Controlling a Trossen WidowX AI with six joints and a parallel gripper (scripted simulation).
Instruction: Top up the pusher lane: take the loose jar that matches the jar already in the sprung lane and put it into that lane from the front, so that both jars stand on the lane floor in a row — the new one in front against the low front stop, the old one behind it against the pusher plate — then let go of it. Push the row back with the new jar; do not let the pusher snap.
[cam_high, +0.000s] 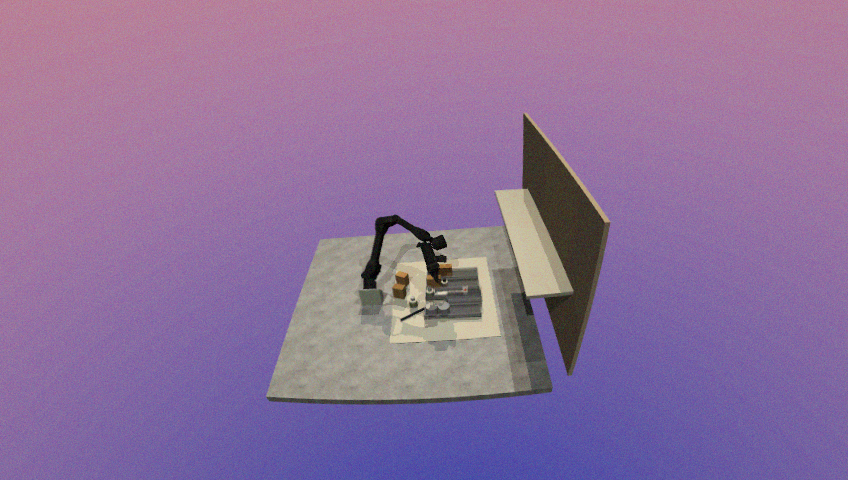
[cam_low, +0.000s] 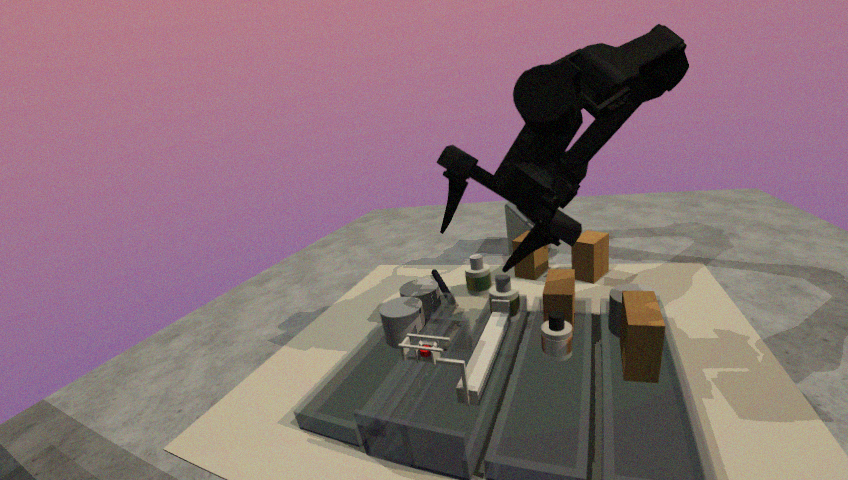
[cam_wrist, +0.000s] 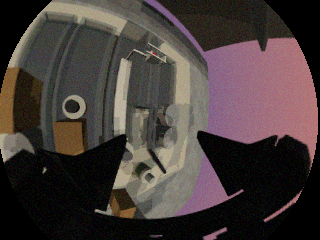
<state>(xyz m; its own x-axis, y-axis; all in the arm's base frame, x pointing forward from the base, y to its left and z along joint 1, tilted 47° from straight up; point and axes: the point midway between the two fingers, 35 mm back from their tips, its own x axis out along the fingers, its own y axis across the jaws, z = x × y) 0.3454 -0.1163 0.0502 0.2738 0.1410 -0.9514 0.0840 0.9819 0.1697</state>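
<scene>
Right now the black stick is 15 cm behind my gripper tip, 12 cm below it and 9 cm to the right of it. Round my gripper tip: pusher bar: 7 cm below, 6 cm ahead, 1 cm to the right; then grey rack: 10 cm below, 10 cm ahead, 1 cm to the right; then shelf: 46 cm ahead, 24 cm above, 2 cm to the right.
</scene>
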